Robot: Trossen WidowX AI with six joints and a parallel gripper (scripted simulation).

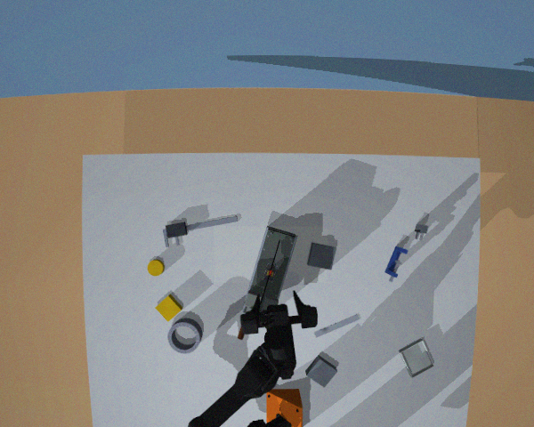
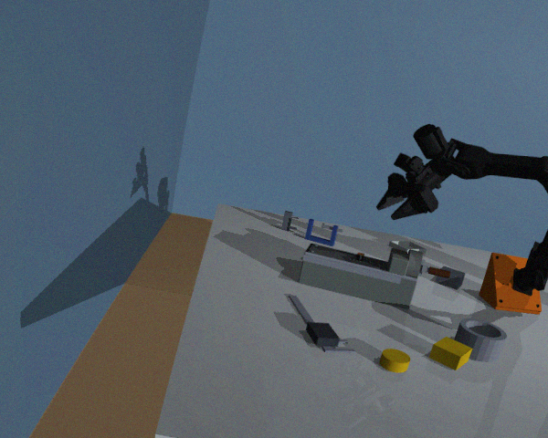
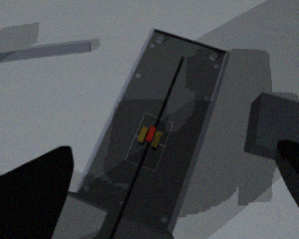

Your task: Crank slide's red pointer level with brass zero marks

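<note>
Right now my gripper tip is 140 mm past the brown crank handle, 90 mm above it and 80 mm to the right of it. Also, from my gripper tip: flat grey bar: 210 mm to the right, 190 mm below, 120 mm behind; red pointer: 110 mm below, 40 mm ahead, 20 mm to the left; yellow block: 320 mm to the left, 180 mm below, 130 mm behind.
</note>
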